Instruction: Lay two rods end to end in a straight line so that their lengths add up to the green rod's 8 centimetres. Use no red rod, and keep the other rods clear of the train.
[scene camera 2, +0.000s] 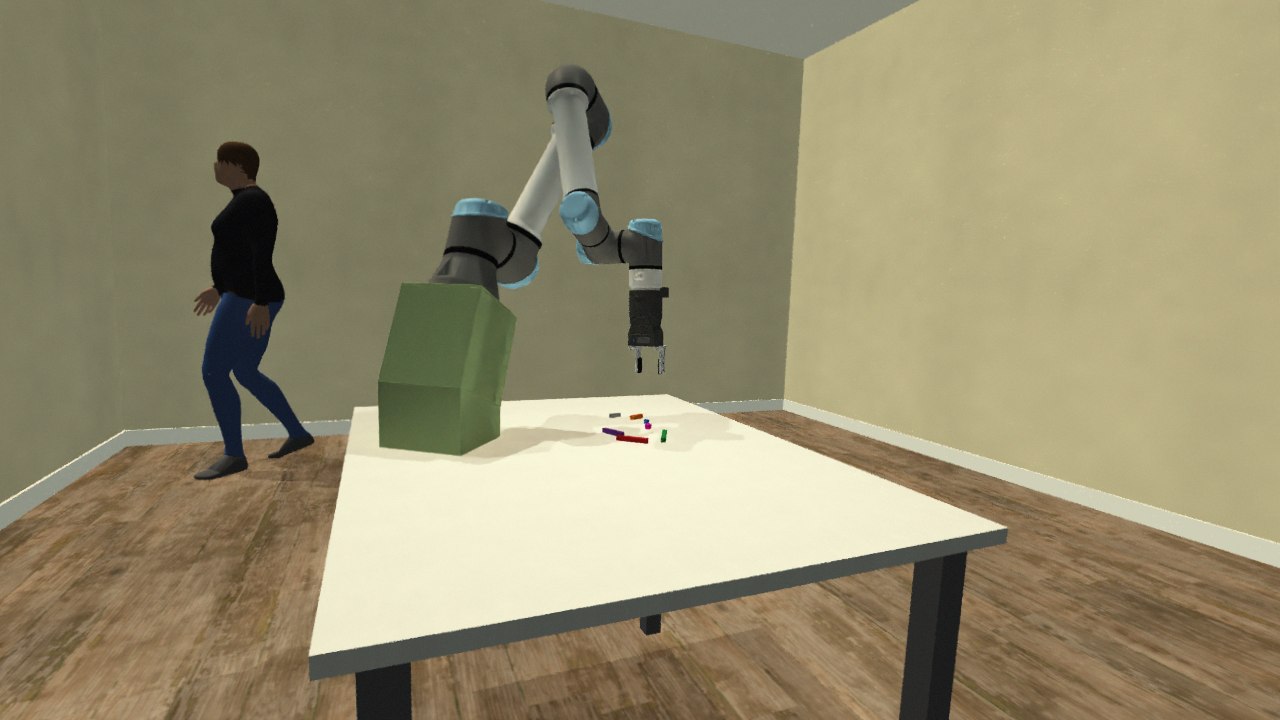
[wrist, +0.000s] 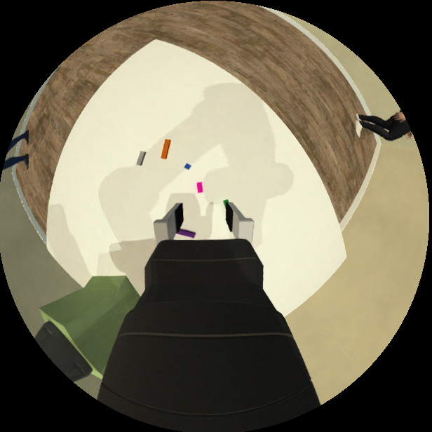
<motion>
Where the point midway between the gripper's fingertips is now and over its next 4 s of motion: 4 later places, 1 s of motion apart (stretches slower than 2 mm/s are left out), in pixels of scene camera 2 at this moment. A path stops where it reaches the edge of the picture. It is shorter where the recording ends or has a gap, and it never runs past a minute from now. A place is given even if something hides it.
My gripper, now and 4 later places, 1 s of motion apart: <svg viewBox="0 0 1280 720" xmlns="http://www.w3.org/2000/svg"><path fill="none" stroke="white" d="M649 373L648 415L647 402L607 421L598 416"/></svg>
</motion>
